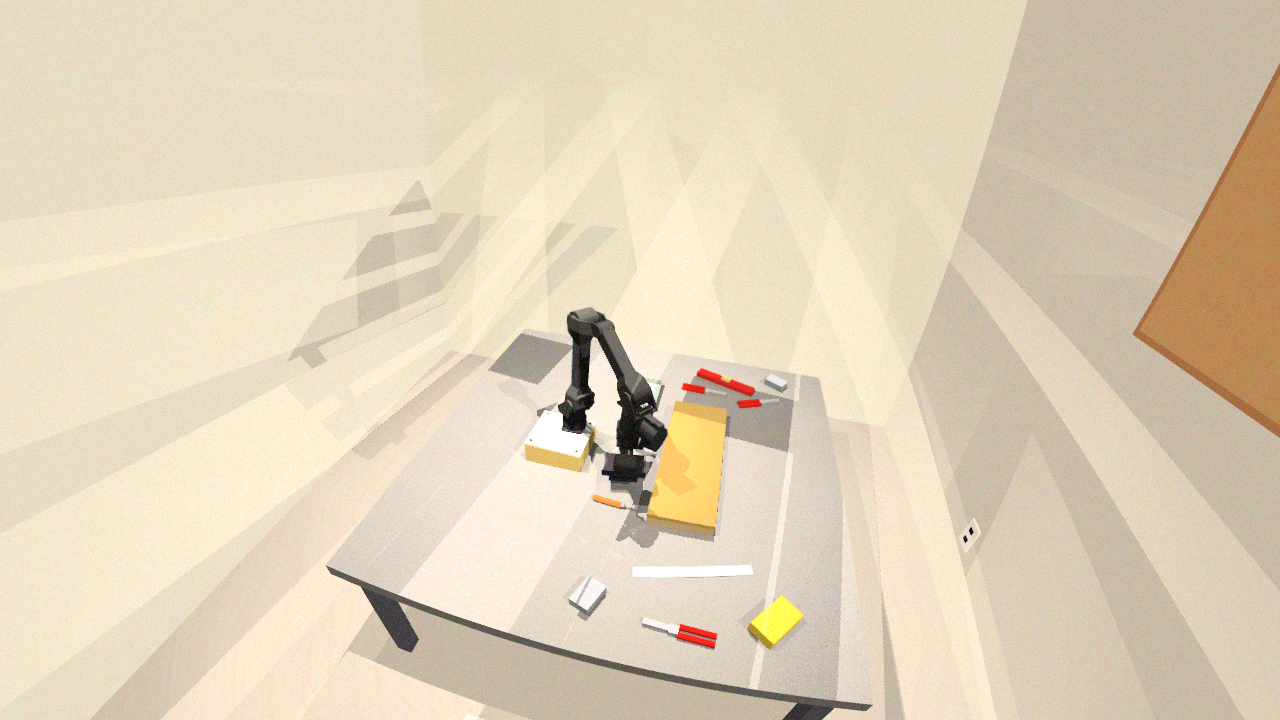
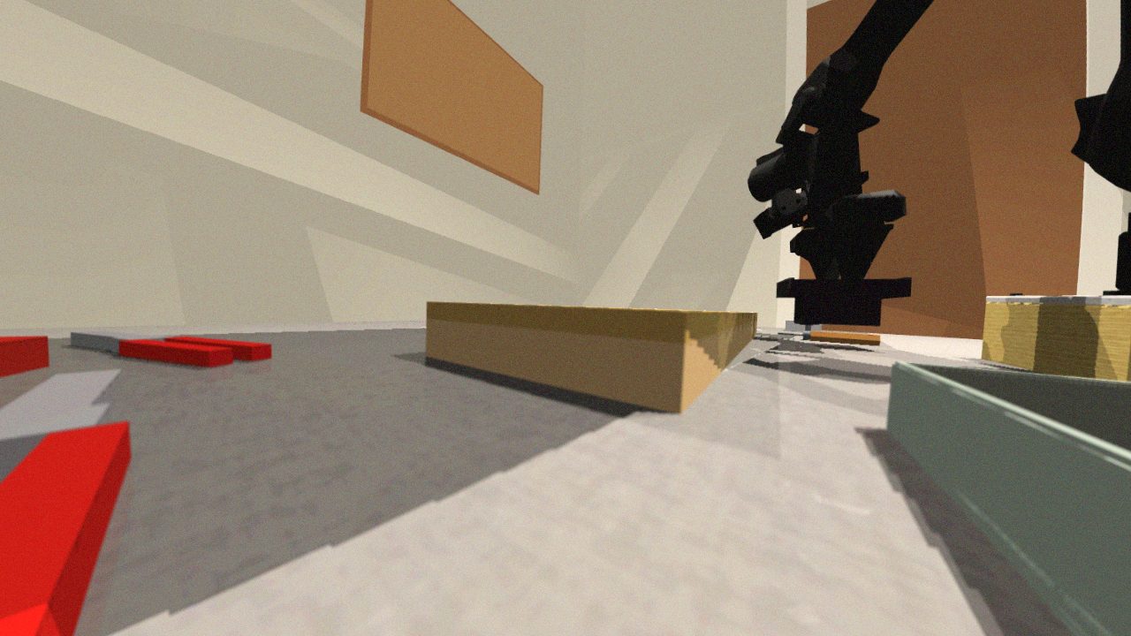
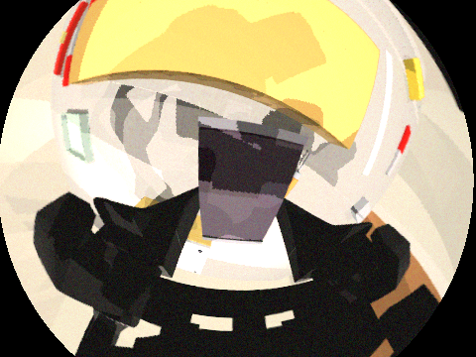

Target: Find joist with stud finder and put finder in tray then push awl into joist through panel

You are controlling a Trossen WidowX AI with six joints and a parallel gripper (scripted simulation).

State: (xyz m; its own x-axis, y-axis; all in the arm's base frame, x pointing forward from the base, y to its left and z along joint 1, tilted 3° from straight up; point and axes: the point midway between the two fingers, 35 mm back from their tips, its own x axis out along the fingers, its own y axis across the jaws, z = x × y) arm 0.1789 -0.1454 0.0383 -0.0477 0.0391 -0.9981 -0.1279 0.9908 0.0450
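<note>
Right now my gripper tip is 9 cm to the left of the awl, 6 cm above it and 1 cm short of it. Also, from my gripper tip: white strip 26 cm to the right, 22 cm ahead, 7 cm below; then pale green tray 44 cm to the left, 5 cm below; then stud finder 3 cm below, 2 cm ahead.
</note>
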